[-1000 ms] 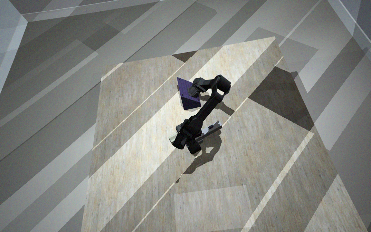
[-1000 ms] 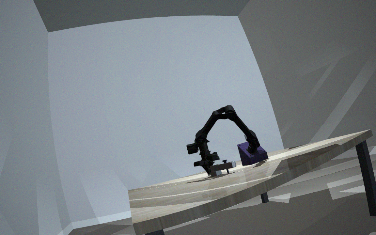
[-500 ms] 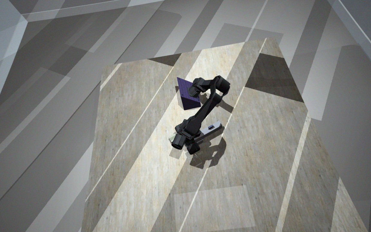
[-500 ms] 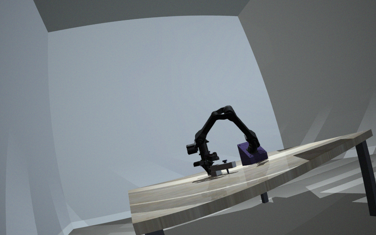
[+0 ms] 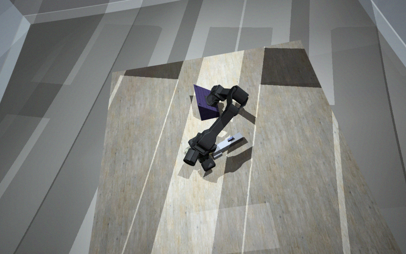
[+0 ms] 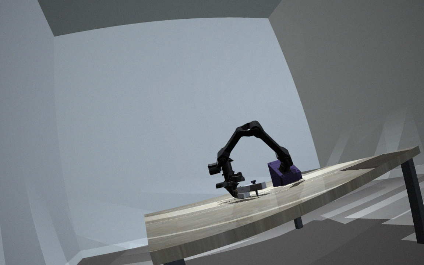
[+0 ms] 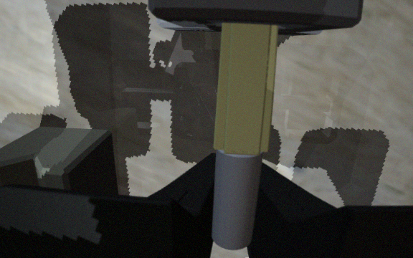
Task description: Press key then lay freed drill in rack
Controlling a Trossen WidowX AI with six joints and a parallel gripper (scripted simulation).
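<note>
The drill lies 50 mm to the left of my gripper tip, 30 mm above it and 10 mm behind it. Round my gripper tip: rack (70 mm behind, 50 mm to the right); then dark key (160 mm to the left, 40 mm behind, 40 mm above); then grey housing block (130 mm to the left, 40 mm behind, 20 mm above).
</note>
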